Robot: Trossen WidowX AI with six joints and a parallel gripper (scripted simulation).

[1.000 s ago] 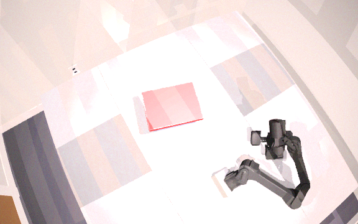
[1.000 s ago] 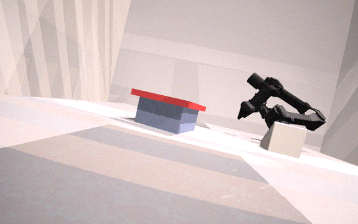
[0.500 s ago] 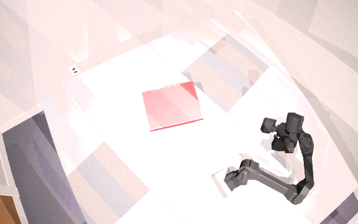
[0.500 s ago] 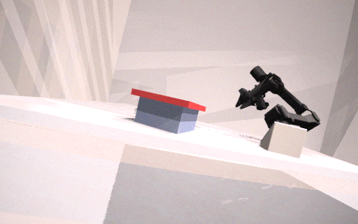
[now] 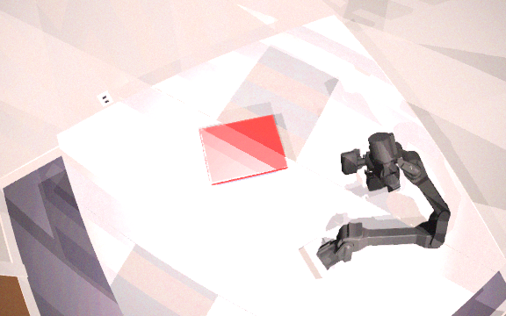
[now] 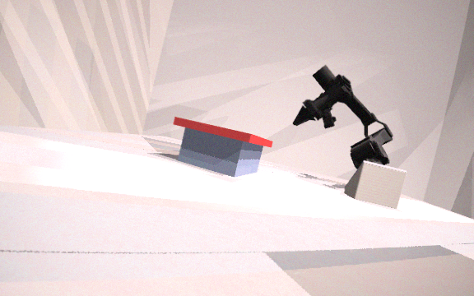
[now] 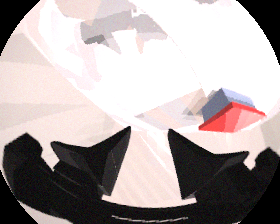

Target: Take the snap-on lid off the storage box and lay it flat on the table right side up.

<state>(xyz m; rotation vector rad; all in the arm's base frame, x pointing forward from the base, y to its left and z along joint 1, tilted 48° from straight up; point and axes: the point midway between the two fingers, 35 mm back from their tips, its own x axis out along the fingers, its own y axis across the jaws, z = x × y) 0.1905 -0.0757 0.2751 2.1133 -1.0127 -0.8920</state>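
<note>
The red lid is 23 cm ahead of my gripper tip, 27 cm to the left of it and 9 cm below it. The rest, counted from my gripper tip: blue-grey storage box 23 cm ahead, 27 cm to the left, 14 cm below.
</note>
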